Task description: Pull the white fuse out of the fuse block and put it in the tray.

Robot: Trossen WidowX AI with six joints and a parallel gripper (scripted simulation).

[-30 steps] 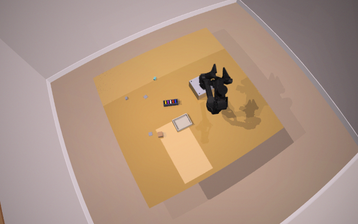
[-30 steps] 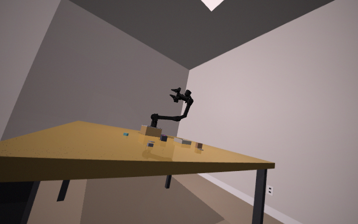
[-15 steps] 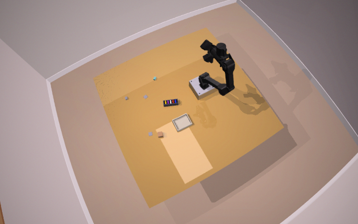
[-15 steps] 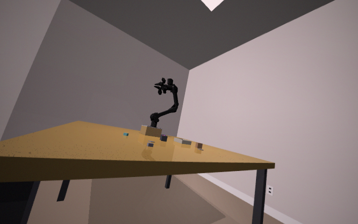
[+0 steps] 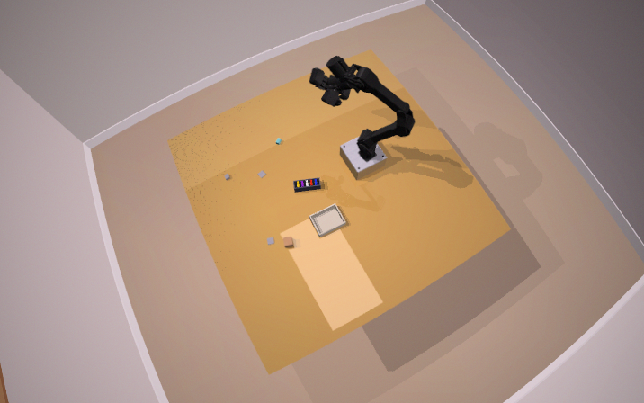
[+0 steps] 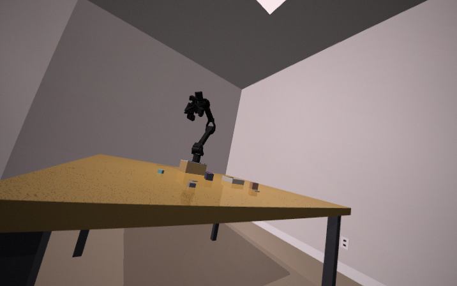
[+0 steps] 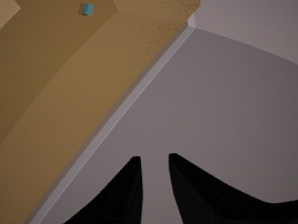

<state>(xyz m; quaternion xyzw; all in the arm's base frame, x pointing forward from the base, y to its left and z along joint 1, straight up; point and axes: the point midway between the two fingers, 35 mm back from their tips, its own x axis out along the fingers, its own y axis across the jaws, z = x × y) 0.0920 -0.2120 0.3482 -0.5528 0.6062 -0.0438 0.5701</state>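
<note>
Now: the white fuse 20 cm ahead of my gripper tip, 17 cm to the left of it and 39 cm below it. Also, from my gripper tip: shallow grey tray: 23 cm ahead, 36 cm to the left, 41 cm below.
</note>
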